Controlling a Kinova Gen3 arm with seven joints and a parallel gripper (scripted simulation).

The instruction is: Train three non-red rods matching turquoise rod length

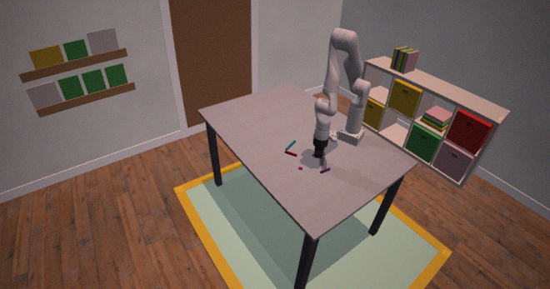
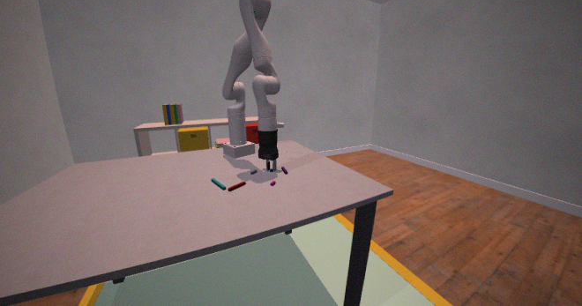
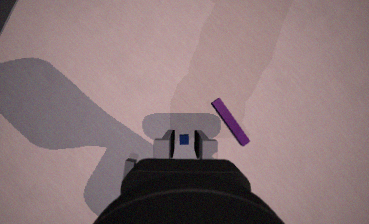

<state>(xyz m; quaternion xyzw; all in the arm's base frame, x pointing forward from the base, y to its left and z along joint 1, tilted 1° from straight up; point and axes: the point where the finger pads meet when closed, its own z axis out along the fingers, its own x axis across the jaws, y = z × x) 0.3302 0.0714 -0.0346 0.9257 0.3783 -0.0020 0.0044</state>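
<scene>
Right now my hand is 2 cm above the blue rod. The rest, counted from my hand: grey rod (7 cm to the right, 2 cm below, 2 cm behind); magenta rod (12 cm ahead, 4 cm to the right, 2 cm below); purple rod (5 cm to the left, 2 cm below, 2 cm ahead).
</scene>
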